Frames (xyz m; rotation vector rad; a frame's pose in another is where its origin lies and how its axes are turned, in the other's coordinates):
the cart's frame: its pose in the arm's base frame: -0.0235 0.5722 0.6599 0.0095 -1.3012 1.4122
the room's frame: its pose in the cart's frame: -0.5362 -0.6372 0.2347 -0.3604 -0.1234 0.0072
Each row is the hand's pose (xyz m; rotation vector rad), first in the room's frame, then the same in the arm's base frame.
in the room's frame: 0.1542 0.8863 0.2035 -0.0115 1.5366 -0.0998
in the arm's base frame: -0.1569 0.2873 0.2784 -0.7518 -0.2775 0.5900
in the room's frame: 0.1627 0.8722 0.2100 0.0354 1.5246 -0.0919
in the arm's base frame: -0.1596 0.2814 0.2948 -0.7299 -0.2660 0.6295
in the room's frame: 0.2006 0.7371 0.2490 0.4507 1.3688 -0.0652
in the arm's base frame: -0.1483 0.2125 0.4226 -0.4794 -0.1813 0.9613
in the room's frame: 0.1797 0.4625 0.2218 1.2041 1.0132 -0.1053
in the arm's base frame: 0.0013 0.0780 0.6127 0.1057 0.0434 1.4609
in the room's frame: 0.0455 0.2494 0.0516 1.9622 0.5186 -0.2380
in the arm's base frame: 0.2863 -0.0068 0.6754 0.8617 0.3667 1.8064
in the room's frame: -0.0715 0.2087 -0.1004 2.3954 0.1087 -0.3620
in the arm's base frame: 0.4748 -0.0054 0.6214 1.4072 0.5951 1.9072
